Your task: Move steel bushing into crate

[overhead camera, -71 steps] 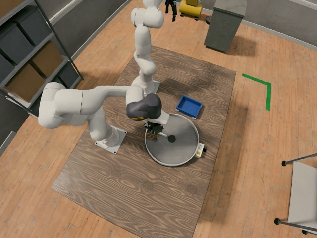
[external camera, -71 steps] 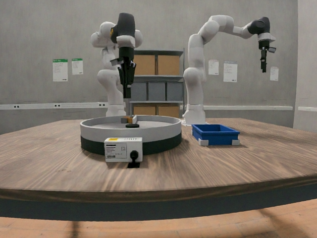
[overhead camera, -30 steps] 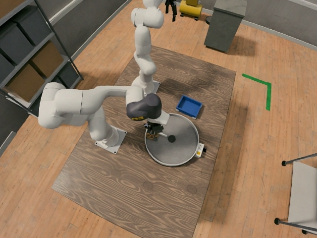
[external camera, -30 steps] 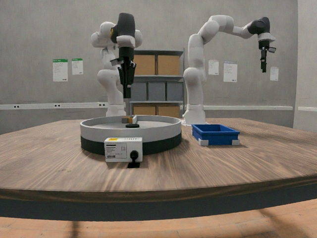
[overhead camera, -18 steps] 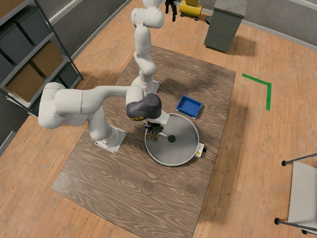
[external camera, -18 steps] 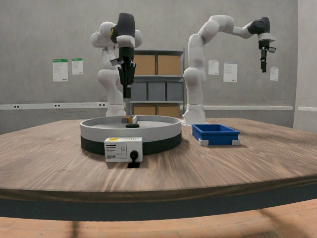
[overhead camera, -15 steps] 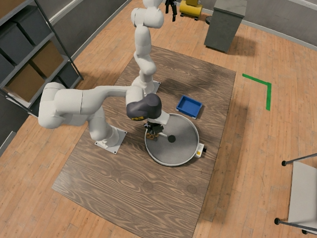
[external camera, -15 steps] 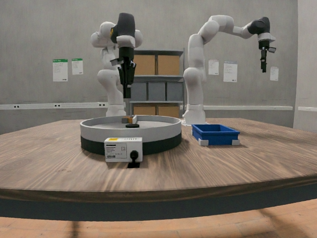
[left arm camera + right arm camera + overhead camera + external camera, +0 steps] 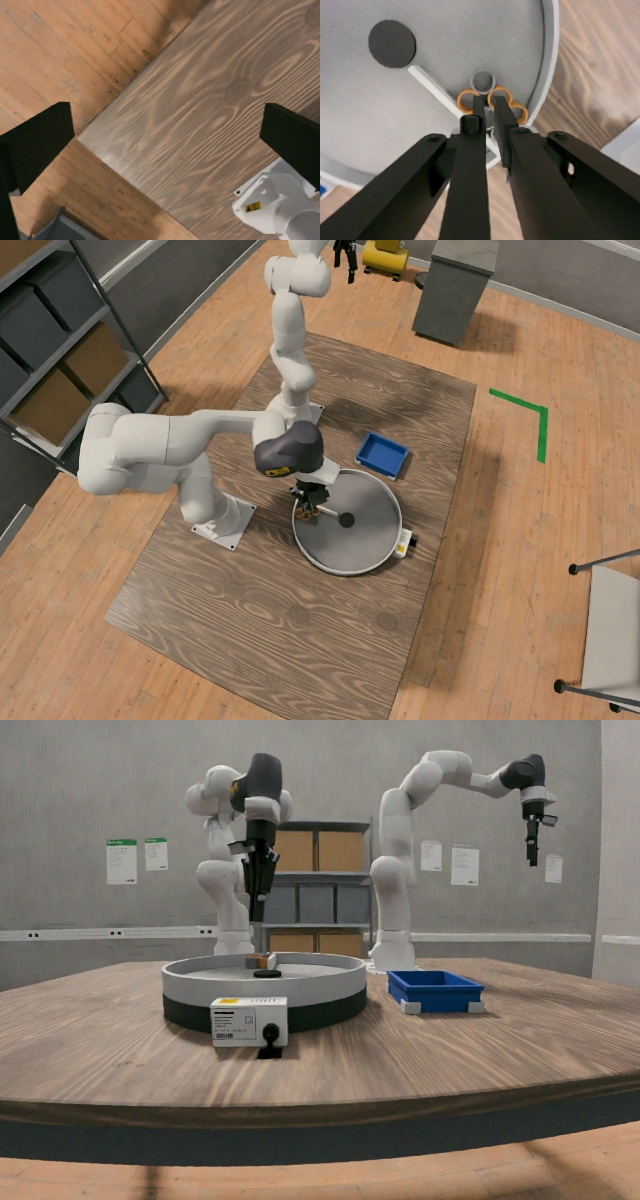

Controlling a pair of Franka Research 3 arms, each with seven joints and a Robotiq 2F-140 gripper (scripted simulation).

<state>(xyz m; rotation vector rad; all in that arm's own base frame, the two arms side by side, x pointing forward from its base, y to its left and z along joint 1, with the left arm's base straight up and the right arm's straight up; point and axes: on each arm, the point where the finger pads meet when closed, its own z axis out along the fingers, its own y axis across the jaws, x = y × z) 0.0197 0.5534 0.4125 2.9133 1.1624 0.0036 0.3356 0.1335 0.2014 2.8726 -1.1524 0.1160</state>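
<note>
Right now my right hand is 120 mm short of the turntable, 50 mm to the right of it and 150 mm above it. Also, from my right hand: blue crate (120 mm ahead, 400 mm to the left, 180 mm below).
</note>
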